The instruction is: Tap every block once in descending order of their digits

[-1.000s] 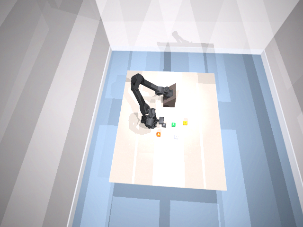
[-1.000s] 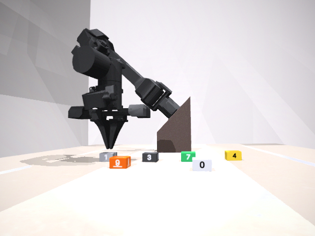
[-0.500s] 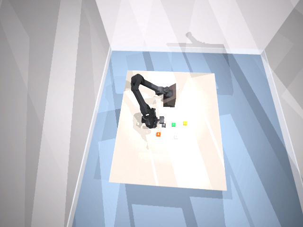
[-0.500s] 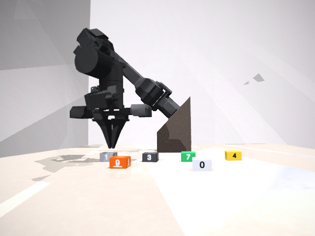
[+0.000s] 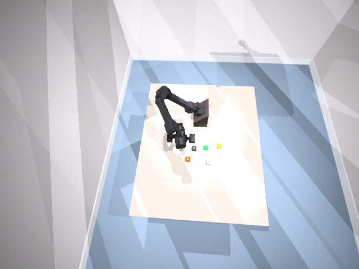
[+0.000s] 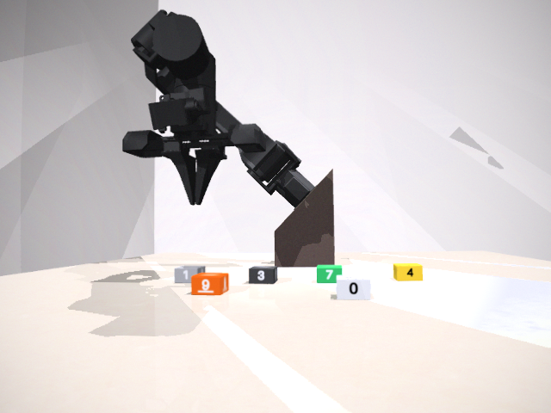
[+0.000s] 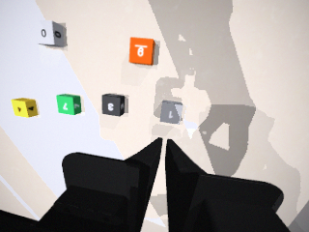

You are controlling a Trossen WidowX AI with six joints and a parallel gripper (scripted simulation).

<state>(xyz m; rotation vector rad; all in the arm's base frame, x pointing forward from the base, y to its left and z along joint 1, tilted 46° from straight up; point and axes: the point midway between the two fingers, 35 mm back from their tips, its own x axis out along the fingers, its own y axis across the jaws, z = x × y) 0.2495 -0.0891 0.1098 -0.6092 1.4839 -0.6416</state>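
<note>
Now: the white 0 block 200 mm to the left of my gripper tip, 110 mm ahead of it and 90 mm below it. From my gripper tip the other things lie so: black 3 block: 90 mm to the left, 90 mm below; orange 9 block: 90 mm below, 90 mm ahead, 50 mm to the left; grey 1 block: 90 mm below, 10 mm to the right.
</note>
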